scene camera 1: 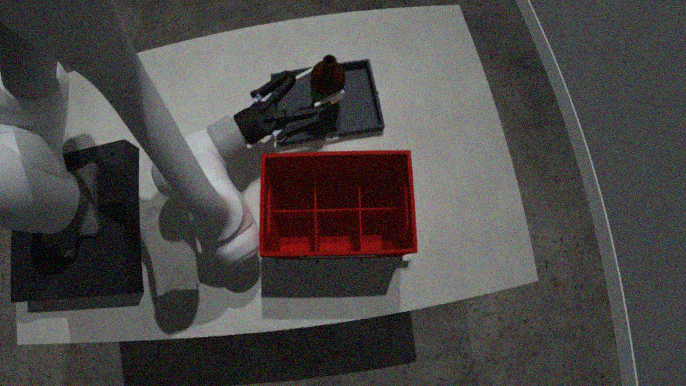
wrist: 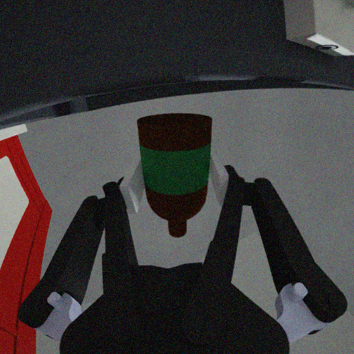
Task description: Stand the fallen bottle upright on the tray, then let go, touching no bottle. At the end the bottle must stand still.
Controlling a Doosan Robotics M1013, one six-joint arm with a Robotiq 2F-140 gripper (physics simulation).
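Places are measured from the arm's base along level axes (x back, y right, z up), in centimetres.
Pixels of known places: arm's base, origin of its link: (scene camera 1: 71, 205).
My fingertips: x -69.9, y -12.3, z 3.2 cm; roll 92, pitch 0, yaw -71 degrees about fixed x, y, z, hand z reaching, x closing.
Observation:
For each thing: its top centre in the pictures, then the offset to it from my fingertips. "pt": a spot on its surface instead. Level surfaces: height alone.
- brown bottle, centre of its top: (scene camera 1: 326, 57) dx +1.2, dy +0.7, dz +10.1 cm
- dark tray, a spot on its surface: (scene camera 1: 376, 95) pt dx -10.1, dy +2.1, dz -7.6 cm
- red crate, centre of its top: (scene camera 1: 336, 201) dx +5.5, dy +28.3, dz +7.3 cm
- pale table, height of its surface: dz -10.2 cm
A brown bottle (scene camera 1: 328, 77) (wrist: 175, 167) with a green label is between the fingertips of my gripper (scene camera 1: 321, 89) (wrist: 175, 162), which is shut on it. In the scene view its neck points up and it looks about upright over the dark tray (scene camera 1: 376, 95) (wrist: 150, 45), near the tray's back edge. In the wrist view its base faces the tray side and its neck faces the palm. The fingers hide part of the bottle's lower end in the scene view, and whether the base touches the tray cannot be told.
A red crate (scene camera 1: 337, 152) (wrist: 41, 210) with compartments stands close in front of the tray. The white arm reaches in from the left, above a dark block (scene camera 1: 117, 200) on the pale table (scene camera 1: 465, 200). A pale block (wrist: 302, 20) shows at the wrist view's upper right.

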